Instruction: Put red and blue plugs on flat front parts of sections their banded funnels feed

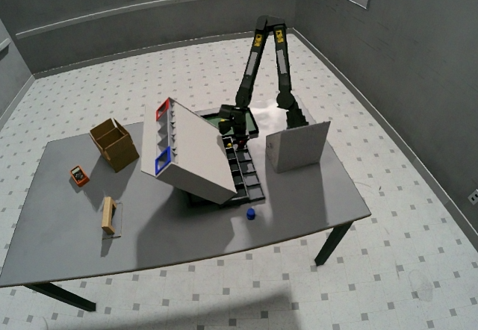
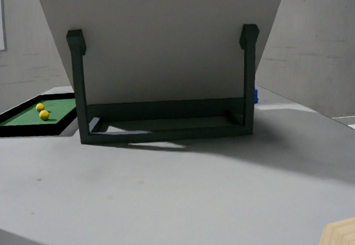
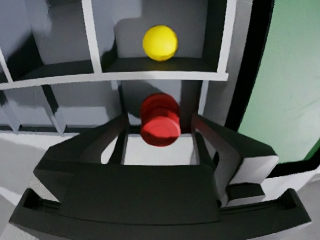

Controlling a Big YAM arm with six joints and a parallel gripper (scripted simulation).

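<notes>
Right now my hand is 170 mm to the left of the green marble tray, 90 mm short of it and 30 mm above it. Round my hand: white sloped cover 180 mm ahead, 170 mm to the left, 170 mm above.
</notes>
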